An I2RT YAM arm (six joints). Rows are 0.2 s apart.
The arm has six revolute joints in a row. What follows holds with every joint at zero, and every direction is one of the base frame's.
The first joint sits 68 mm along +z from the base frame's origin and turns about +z.
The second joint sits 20 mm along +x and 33.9 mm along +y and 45.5 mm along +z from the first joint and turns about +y.
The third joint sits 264 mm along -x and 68.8 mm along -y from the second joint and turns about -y.
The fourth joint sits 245 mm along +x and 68.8 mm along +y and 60 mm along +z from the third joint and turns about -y.
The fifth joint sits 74 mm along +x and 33.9 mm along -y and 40.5 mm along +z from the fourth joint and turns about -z.
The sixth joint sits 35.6 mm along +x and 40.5 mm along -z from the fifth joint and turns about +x.
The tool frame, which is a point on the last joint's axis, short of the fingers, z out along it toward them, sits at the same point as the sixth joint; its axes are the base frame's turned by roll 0, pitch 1.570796 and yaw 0 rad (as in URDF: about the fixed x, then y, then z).
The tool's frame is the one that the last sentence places.
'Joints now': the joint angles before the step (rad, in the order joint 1, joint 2, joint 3, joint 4, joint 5, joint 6). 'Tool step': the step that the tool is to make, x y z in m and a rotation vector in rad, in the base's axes. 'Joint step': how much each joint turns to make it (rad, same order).
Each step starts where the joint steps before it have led.
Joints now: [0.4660 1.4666 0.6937 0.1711 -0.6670 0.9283]
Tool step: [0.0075 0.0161 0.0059 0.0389 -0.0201 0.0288]
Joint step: [0.0350 0.0454 0.0458 0.0548 -0.0085 0.0312]
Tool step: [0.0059 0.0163 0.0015 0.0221 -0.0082 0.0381]
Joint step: [0.0347 0.0517 0.0450 0.0339 -0.0107 0.0145]
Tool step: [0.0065 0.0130 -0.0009 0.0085 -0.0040 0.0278]
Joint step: [0.0229 0.0509 0.0436 0.0168 -0.0068 0.0027]
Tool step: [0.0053 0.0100 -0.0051 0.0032 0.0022 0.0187]
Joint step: [0.0161 0.0492 0.0286 0.0222 -0.0042 0.0027]
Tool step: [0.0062 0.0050 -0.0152 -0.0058 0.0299 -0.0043]
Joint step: [0.0023 0.0637 0.0082 0.0383 0.0001 0.0172]
